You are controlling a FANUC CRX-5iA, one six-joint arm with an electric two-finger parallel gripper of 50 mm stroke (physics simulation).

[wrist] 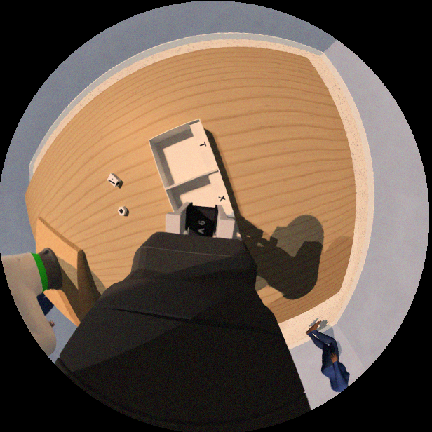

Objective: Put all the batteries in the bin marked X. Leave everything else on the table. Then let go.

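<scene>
My gripper is shut on a black 9V battery, whose "9 V" lettering faces the camera. The white divided bin tray lies on the table beyond the fingers. Its compartment marked T is at the far end and looks empty. The compartment marked X is nearer, just beyond the battery in the view. The gripper and battery cover the near part of the X compartment and the rest of the tray, so what lies there is hidden.
A small white block with a dark slot and a small white ring-like piece lie on the wooden table left of the tray. A wooden board and a pale arm part with a green band are at the lower left. A blue-clothed figure is lower right.
</scene>
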